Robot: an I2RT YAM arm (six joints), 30 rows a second.
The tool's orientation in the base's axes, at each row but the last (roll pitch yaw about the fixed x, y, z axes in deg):
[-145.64, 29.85, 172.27]
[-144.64, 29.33, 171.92]
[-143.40, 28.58, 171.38]
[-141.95, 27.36, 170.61]
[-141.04, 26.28, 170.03]
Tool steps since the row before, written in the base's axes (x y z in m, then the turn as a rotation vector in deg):
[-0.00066, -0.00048, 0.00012, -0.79, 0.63, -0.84]
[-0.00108, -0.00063, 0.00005, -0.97, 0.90, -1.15]
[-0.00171, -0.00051, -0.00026, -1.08, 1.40, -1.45]
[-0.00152, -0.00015, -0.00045, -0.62, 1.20, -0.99]
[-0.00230, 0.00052, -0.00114, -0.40, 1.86, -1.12]
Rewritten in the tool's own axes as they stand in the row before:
[0.00045, -0.00069, -0.00001, 1.17, 0.60, -0.05]
[0.00083, -0.00094, 0.00002, 1.51, 0.89, -0.05]
[0.00154, -0.00093, 0.00002, 1.82, 1.38, -0.20]
[0.00152, -0.00048, 0.00002, 1.17, 1.17, -0.27]
[0.00262, 0.00008, -0.00009, 1.14, 1.80, -0.57]

